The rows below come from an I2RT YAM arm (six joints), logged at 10 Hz.
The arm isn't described. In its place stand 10 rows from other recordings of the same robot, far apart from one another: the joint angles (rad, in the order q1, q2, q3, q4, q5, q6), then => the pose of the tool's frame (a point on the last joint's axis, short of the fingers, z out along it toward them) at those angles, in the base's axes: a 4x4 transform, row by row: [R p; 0 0 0 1], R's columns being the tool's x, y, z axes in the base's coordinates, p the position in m.
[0.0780 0.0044 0.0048 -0.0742 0.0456 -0.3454] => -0.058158 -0.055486 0.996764 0.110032; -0.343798 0.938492 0.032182 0.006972; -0.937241 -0.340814 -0.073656 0.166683; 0 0 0 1
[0.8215 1.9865 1.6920 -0.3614 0.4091 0.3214] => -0.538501 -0.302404 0.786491 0.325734; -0.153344 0.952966 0.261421 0.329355; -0.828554 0.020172 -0.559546 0.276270; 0 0 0 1
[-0.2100 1.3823 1.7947 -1.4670 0.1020 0.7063] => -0.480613 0.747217 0.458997 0.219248; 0.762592 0.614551 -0.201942 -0.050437; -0.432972 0.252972 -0.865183 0.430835; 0 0 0 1
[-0.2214 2.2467 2.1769 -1.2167 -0.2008 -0.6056] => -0.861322 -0.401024 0.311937 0.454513; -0.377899 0.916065 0.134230 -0.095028; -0.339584 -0.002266 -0.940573 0.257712; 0 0 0 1
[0.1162 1.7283 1.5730 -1.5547 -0.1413 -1.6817] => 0.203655 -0.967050 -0.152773 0.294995; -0.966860 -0.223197 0.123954 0.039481; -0.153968 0.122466 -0.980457 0.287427; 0 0 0 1
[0.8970 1.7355 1.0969 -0.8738 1.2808 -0.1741] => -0.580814 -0.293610 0.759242 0.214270; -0.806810 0.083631 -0.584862 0.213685; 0.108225 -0.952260 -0.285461 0.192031; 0 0 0 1
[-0.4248 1.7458 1.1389 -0.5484 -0.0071 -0.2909] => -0.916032 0.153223 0.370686 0.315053; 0.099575 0.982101 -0.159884 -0.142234; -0.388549 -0.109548 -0.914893 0.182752; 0 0 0 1
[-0.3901 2.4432 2.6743 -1.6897 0.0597 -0.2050] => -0.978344 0.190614 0.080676 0.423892; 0.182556 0.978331 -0.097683 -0.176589; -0.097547 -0.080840 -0.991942 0.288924; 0 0 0 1
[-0.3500 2.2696 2.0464 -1.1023 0.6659 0.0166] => -0.904312 0.425637 -0.032446 0.430962; 0.343995 0.681628 -0.645794 -0.180725; -0.252758 -0.595161 -0.762822 0.220963; 0 0 0 1
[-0.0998 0.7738 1.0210 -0.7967 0.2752 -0.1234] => -0.555895 0.260021 0.789538 0.144671; -0.063385 0.933792 -0.352157 -0.024208; -0.828833 -0.245807 -0.502609 0.359585; 0 0 0 1
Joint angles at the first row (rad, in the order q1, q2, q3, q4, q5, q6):
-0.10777, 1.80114, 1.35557, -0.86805, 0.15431, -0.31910
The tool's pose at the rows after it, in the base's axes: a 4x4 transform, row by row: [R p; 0 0 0 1], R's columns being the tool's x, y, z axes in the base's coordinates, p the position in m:
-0.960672 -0.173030 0.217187 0.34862; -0.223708 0.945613 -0.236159 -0.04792; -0.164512 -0.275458 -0.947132 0.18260; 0 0 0 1
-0.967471 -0.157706 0.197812 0.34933; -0.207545 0.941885 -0.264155 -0.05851; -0.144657 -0.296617 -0.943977 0.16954; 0 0 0 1
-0.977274 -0.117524 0.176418 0.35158; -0.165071 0.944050 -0.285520 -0.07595; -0.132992 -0.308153 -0.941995 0.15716; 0 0 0 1
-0.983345 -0.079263 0.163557 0.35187; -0.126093 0.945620 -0.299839 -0.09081; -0.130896 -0.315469 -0.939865 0.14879; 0 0 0 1
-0.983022 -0.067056 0.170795 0.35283; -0.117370 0.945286 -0.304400 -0.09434; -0.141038 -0.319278 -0.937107 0.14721; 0 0 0 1
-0.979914 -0.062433 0.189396 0.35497; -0.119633 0.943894 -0.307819 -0.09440; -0.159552 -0.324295 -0.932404 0.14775; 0 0 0 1
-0.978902 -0.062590 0.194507 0.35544; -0.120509 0.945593 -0.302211 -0.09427; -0.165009 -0.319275 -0.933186 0.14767; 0 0 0 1
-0.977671 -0.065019 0.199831 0.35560; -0.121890 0.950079 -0.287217 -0.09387; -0.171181 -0.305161 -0.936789 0.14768; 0 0 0 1
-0.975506 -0.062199 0.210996 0.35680; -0.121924 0.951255 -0.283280 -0.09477; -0.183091 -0.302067 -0.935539 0.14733; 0 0 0 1
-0.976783 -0.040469 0.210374 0.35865; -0.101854 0.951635 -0.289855 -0.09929; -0.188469 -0.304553 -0.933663 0.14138; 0 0 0 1
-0.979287 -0.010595 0.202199 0.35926; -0.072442 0.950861 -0.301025 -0.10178; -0.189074 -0.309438 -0.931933 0.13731; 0 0 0 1
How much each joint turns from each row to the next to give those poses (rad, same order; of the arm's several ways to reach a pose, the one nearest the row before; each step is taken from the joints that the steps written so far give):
-0.00763, 0.02214, -0.09994, 0.11598, 0.05684, -0.02823
-0.02709, 0.02861, -0.01793, 0.03777, 0.02441, -0.01299
-0.04577, 0.03965, -0.00002, 0.03357, 0.01450, -0.00380
-0.03930, 0.02594, -0.00114, 0.02784, 0.00800, -0.00039
-0.00876, 0.00534, -0.00077, 0.01717, 0.00077, 0.00040
0.00114, 0.00001, 0.00001, 0.01985, -0.00076, -0.00039
-0.00001, 0.00037, -0.00001, 0.00381, -0.00687, -0.00001
-0.00038, -0.00038, 0.00001, 0.00037, -0.01640, 0.00000
-0.00229, 0.00192, -0.00001, 0.01260, -0.00725, -0.00115
-0.01028, 0.01905, 0.00002, 0.02285, 0.00382, 0.01032
-0.00497, 0.01259, -0.00002, 0.00918, 0.01182, 0.02441

